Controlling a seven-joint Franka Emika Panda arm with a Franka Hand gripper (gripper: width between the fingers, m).
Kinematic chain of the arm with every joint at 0, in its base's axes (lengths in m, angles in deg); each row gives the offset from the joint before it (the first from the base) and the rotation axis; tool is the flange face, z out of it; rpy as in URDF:
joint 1: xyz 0 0 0.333 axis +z
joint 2: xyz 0 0 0 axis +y
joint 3: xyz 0 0 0.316 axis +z
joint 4: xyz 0.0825 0 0 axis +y
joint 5: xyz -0.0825 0 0.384 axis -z
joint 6: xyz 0 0 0 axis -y
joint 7: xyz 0.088 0 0 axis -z
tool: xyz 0 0 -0.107 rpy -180 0 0
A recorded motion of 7 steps. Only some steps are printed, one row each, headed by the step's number.
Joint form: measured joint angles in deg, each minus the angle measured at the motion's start. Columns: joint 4, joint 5, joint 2, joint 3, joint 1, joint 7, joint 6.
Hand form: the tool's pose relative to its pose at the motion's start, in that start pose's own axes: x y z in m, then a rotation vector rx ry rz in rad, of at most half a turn. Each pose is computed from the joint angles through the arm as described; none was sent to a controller.
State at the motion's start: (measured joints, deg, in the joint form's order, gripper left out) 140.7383 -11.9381 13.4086 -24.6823 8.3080 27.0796 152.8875
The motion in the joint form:
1: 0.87 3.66 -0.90 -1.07 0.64 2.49 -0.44
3: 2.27 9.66 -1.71 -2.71 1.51 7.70 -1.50
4: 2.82 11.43 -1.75 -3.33 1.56 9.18 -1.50
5: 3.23 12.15 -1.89 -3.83 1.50 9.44 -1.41
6: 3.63 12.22 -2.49 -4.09 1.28 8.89 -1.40
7: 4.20 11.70 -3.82 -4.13 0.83 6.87 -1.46
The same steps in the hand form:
1: -0.0030 0.0043 -0.0019 -0.0268 0.0061 -0.0048
3: -0.0089 0.0135 0.0006 -0.0833 0.0086 0.0085
4: -0.0096 0.0192 0.0030 -0.1015 0.0112 0.0172
5: -0.0092 0.0243 0.0038 -0.1084 0.0120 0.0205
6: -0.0087 0.0282 0.0017 -0.1040 0.0112 0.0188
7: -0.0084 0.0318 -0.0043 -0.0863 0.0086 0.0014

